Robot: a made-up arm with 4 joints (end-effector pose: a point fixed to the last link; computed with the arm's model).
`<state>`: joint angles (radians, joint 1 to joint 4).
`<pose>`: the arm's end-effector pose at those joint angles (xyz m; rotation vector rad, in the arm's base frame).
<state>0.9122 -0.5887 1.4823 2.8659</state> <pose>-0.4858 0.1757 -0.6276 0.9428 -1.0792 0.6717</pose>
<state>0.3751 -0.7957 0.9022 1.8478</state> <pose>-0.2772 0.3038 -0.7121 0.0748 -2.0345 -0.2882</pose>
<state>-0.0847 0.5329 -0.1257 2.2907</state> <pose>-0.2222 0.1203 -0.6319 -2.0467 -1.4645 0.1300</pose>
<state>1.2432 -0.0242 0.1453 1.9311</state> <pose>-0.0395 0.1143 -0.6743 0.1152 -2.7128 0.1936</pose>
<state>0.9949 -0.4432 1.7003 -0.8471</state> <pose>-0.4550 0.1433 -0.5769 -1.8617 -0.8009 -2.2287</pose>
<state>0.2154 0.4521 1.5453 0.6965</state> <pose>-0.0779 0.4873 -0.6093 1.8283 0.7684 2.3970</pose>
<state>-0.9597 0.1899 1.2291 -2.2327</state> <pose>0.1554 0.4579 -0.6775 -0.1520 -1.1283 -0.4902</pose>
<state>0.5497 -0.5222 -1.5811 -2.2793</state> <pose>-0.0281 0.0720 -0.1895 -2.2589 -0.8066 1.9383</pose>
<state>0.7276 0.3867 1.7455 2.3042</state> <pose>-0.2692 0.5219 -0.5556 -0.0285 -1.2822 -0.9183</pose>
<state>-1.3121 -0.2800 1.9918 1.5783</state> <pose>0.3341 0.4698 -0.4906 -1.2889 -0.5458 -2.7257</pose>
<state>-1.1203 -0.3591 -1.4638 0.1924</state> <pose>-0.1164 0.2138 -0.2134 0.5115 1.7867 -0.8042</pose>
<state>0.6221 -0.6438 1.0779 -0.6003</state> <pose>-0.3131 0.2036 -0.6707 1.1228 1.1033 2.6236</pose>
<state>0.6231 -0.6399 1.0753 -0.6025</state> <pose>-0.3125 0.2036 -0.6710 1.1201 1.0984 2.6209</pose>
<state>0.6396 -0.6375 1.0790 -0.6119</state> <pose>-0.3138 0.1994 -0.6708 1.1228 1.0974 2.6291</pose>
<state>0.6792 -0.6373 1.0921 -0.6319</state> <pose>-0.3180 0.1889 -0.6700 1.1342 1.1028 2.6533</pose>
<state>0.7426 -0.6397 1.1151 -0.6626</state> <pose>-0.3242 0.1713 -0.6685 1.1560 1.1167 2.6926</pose>
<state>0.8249 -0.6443 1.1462 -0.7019</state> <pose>-0.3309 0.1469 -0.6662 -1.1468 -1.1000 -2.6447</pose>
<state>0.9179 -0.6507 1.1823 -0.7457</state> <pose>-0.3360 0.1177 -0.6631 -1.1346 -1.0829 -2.5750</pose>
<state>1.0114 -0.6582 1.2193 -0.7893</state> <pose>-0.3381 0.0868 -0.6595 -1.1248 -1.0723 -2.5013</pose>
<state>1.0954 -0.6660 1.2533 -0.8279</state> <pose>-0.3372 0.0578 -0.6559 -1.1175 -1.0688 -2.4320</pose>
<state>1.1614 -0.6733 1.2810 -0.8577</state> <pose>-0.3346 0.0344 -0.6526 -1.1125 -1.0702 -2.3748</pose>
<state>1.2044 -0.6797 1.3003 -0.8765</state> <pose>-0.3320 0.0185 -0.6501 -1.1091 -1.0737 -2.3346</pose>
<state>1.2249 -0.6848 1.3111 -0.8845</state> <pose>-0.3306 0.0105 -0.6487 -1.1070 -1.0773 -2.3117</pose>
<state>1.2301 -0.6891 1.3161 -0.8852</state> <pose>-0.3304 0.0078 -0.6480 -1.1056 -1.0802 -2.3007</pose>
